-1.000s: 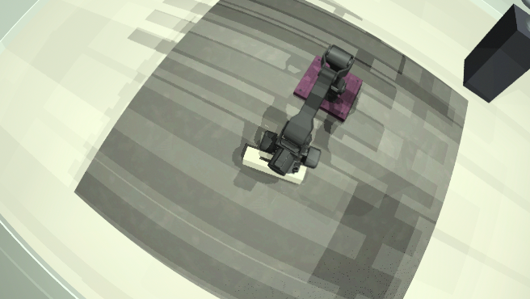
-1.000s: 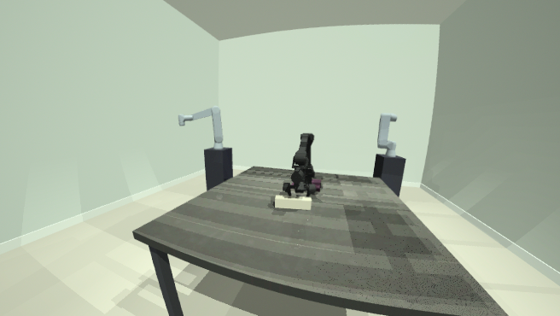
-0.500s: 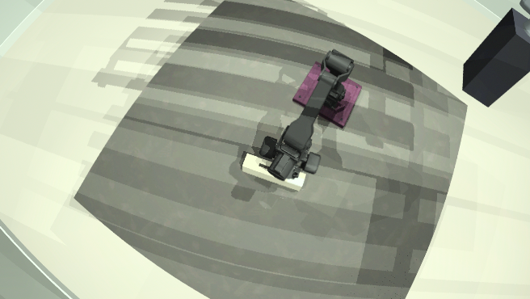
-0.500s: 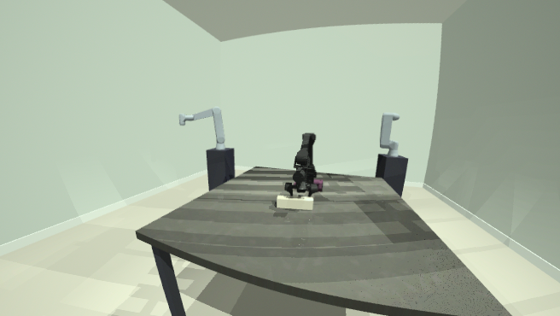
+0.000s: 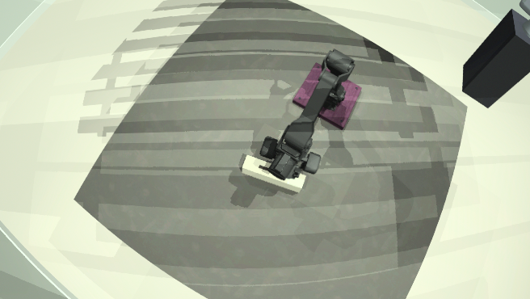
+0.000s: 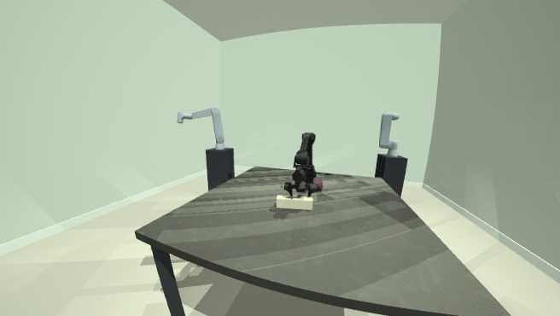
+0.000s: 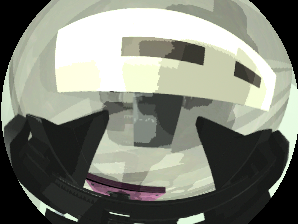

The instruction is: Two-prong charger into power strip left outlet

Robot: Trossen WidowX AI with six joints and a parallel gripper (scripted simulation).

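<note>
The dark charger lies 3 cm ahead of my gripper tip and 1 cm above it.
</note>
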